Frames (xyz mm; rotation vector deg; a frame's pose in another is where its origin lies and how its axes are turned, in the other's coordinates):
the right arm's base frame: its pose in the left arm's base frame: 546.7 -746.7 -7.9 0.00 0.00 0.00
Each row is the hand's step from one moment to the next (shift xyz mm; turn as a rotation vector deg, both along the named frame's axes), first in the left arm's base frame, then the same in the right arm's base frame.
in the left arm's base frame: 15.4 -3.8 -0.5 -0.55 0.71 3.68
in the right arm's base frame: 15.4 -3.8 -0.5 -0.55 0.71 3.68
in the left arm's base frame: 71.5 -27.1 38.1 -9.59 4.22 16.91
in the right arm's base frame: 71.5 -27.1 38.1 -9.59 4.22 16.91
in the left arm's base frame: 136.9 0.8 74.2 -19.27 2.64 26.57
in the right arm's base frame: 136.9 0.8 74.2 -19.27 2.64 26.57
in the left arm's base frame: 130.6 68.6 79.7 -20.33 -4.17 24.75
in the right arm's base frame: 130.6 68.6 79.7 -20.33 -4.17 24.75
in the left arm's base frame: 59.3 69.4 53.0 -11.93 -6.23 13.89
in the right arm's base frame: 59.3 69.4 53.0 -11.93 -6.23 13.89
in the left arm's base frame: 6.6 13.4 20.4 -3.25 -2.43 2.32
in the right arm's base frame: 6.6 13.4 20.4 -3.25 -2.43 2.32
